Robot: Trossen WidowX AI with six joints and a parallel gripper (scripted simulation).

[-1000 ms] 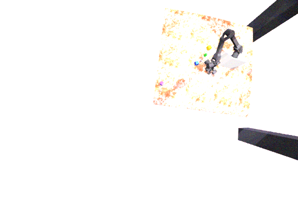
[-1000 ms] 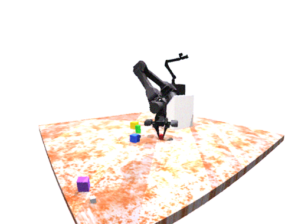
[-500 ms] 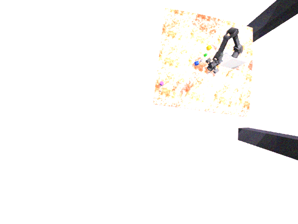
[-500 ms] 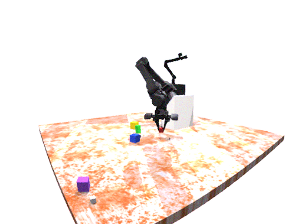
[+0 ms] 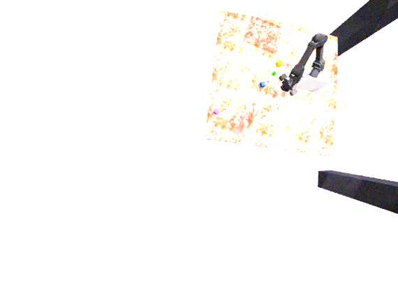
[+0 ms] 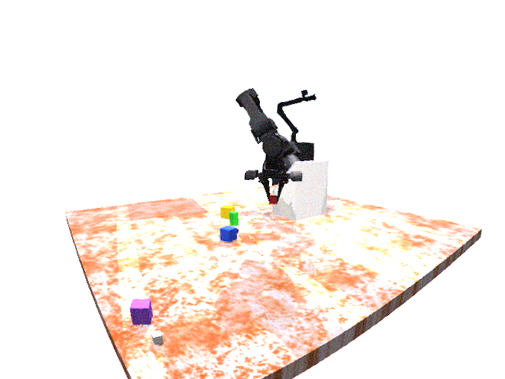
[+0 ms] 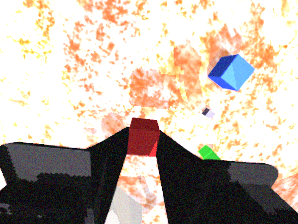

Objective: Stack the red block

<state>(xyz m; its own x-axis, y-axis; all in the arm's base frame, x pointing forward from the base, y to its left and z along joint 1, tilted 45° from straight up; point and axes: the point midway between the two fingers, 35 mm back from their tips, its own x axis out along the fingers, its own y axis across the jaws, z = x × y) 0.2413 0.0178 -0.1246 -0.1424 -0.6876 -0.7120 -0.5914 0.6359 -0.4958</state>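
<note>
Right now my gripper tip is 40 mm past the yellow block, 280 mm to the left of it and 90 mm above it. The rest, counted from my gripper tip: purple block: 580 mm ahead, 200 mm to the left, 100 mm below; then blue block: 140 mm ahead, 70 mm to the right, 100 mm below; then red block: 10 mm above.
</note>
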